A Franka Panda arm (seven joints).
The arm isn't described. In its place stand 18 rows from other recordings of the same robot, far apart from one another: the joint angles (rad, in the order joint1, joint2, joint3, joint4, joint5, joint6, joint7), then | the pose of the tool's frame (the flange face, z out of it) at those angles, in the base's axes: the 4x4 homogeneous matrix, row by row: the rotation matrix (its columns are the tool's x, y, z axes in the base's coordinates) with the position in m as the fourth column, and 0 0 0 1 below.
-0.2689, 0.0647, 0.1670, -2.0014, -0.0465, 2.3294, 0.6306 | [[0.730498 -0.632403 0.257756 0.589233], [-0.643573 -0.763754 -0.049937 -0.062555], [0.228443 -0.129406 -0.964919 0.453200], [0 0 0 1]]
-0.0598, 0.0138, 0.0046, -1.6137, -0.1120, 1.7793, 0.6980 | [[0.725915 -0.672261 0.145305 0.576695], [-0.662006 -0.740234 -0.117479 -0.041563], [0.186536 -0.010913 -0.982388 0.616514], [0 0 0 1]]
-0.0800, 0.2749, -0.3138, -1.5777, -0.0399, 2.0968, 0.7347 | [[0.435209 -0.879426 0.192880 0.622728], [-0.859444 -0.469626 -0.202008 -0.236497], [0.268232 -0.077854 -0.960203 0.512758], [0 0 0 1]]
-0.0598, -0.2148, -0.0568, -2.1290, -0.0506, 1.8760, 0.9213 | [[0.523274 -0.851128 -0.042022 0.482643], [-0.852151 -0.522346 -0.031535 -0.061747], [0.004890 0.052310 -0.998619 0.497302], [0 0 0 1]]
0.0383, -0.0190, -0.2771, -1.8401, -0.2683, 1.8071, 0.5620 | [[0.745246 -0.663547 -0.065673 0.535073], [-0.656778 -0.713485 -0.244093 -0.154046], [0.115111 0.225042 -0.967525 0.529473], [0 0 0 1]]
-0.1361, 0.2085, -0.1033, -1.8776, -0.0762, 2.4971, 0.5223 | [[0.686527 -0.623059 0.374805 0.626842], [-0.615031 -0.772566 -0.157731 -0.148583], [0.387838 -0.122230 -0.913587 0.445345], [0 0 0 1]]
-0.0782, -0.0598, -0.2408, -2.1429, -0.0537, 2.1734, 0.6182 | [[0.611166 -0.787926 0.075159 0.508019], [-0.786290 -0.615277 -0.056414 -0.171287], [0.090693 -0.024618 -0.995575 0.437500], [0 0 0 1]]
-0.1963, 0.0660, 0.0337, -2.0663, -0.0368, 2.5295, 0.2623 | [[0.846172 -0.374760 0.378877 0.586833], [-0.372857 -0.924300 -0.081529 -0.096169], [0.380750 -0.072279 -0.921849 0.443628], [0 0 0 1]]
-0.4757, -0.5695, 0.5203, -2.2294, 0.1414, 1.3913, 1.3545 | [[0.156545 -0.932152 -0.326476 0.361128], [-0.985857 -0.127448 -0.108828 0.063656], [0.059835 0.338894 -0.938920 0.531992], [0 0 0 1]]
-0.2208, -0.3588, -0.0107, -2.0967, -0.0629, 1.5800, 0.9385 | [[0.392311 -0.904674 -0.166305 0.415685], [-0.918683 -0.394400 -0.021681 -0.105406], [-0.045976 0.161287 -0.985836 0.555994], [0 0 0 1]]
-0.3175, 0.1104, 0.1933, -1.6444, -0.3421, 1.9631, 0.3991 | [[0.881993 -0.435337 0.180471 0.609663], [-0.367350 -0.874985 -0.315365 -0.103871], [0.295200 0.211854 -0.931652 0.566807], [0 0 0 1]]
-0.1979, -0.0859, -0.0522, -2.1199, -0.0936, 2.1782, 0.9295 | [[0.415844 -0.901108 0.122793 0.520306], [-0.897291 -0.428526 -0.105991 -0.137040], [0.148129 -0.066106 -0.986756 0.463966], [0 0 0 1]]
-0.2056, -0.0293, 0.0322, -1.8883, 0.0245, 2.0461, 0.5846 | [[0.706491 -0.682603 0.186879 0.562891], [-0.693214 -0.720639 -0.011563 -0.097048], [0.142565 -0.121378 -0.982315 0.532476], [0 0 0 1]]
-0.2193, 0.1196, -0.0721, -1.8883, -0.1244, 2.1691, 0.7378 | [[0.556040 -0.821730 0.124817 0.580001], [-0.807476 -0.569663 -0.153189 -0.177549], [0.196983 -0.015607 -0.980283 0.458096], [0 0 0 1]]
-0.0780, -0.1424, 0.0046, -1.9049, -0.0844, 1.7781, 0.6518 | [[0.759020 -0.650989 0.010116 0.517296], [-0.648069 -0.756922 -0.084115 -0.045233], [0.062415 0.057288 -0.996405 0.560027], [0 0 0 1]]
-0.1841, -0.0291, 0.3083, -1.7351, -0.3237, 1.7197, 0.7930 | [[0.805395 -0.589781 0.059137 0.554445], [-0.544825 -0.775893 -0.318050 0.041610], [0.233464 0.223936 -0.946228 0.579732], [0 0 0 1]]
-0.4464, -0.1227, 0.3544, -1.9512, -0.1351, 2.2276, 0.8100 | [[0.598073 -0.711921 0.368074 0.558154], [-0.704915 -0.685795 -0.181054 -0.046942], [0.381319 -0.151177 -0.911999 0.570247], [0 0 0 1]]
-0.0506, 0.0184, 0.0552, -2.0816, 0.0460, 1.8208, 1.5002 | [[0.049219 -0.960112 -0.275248 0.516546], [-0.996981 -0.063799 0.044266 0.006072], [-0.060061 0.272239 -0.960353 0.397767], [0 0 0 1]]
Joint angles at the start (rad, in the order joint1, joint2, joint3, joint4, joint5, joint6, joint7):
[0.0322 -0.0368 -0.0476 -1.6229 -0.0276 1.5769 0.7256]
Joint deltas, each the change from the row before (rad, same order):
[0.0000 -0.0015 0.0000 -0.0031 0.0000 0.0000 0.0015]
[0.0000 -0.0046 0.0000 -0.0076 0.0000 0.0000 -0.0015]
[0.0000 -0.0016 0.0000 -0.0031 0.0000 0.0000 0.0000]
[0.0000 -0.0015 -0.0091 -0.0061 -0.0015 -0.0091 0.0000]
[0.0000 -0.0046 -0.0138 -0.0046 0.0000 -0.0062 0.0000]
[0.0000 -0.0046 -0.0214 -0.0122 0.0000 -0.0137 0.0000]
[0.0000 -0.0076 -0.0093 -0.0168 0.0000 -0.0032 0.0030]
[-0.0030 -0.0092 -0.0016 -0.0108 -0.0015 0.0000 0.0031]
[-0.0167 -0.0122 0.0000 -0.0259 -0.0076 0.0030 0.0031]
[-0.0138 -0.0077 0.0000 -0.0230 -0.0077 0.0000 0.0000]
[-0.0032 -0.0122 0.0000 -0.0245 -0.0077 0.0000 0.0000]
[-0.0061 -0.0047 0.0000 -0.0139 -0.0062 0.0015 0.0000]
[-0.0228 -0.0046 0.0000 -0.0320 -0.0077 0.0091 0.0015]
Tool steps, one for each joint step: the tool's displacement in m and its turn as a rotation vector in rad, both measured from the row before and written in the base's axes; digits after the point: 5 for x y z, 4 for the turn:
[-0.00053 -0.00001 -0.00065 0.0001 0.0016 -0.0015]
[-0.00156 -0.00003 -0.00110 0.0003 0.0030 0.0015]
[-0.00056 -0.00001 -0.00060 0.0001 0.0015 0.0000]
[-0.00176 -0.00518 -0.00286 -0.0007 0.0137 -0.0093]
[-0.00243 -0.00762 -0.00025 0.0011 0.0062 -0.0139]
[-0.00393 -0.01168 -0.00446 0.0025 0.0213 -0.0217]
[-0.00355 -0.00503 -0.00413 0.0019 0.0123 -0.0123]
[-0.00323 -0.00262 -0.00022 -0.0006 0.0016 -0.0075]
[-0.00514 -0.00944 -0.00548 -0.0057 0.0112 -0.0191]
[-0.00421 -0.00777 -0.00672 -0.0054 0.0159 -0.0131]
[-0.00498 -0.00219 -0.00511 -0.0051 0.0130 -0.0023]
[-0.00243 -0.00361 -0.00392 -0.0048 0.0083 -0.0053]
[-0.00425 -0.01197 -0.01181 -0.0050 0.0190 -0.0226]

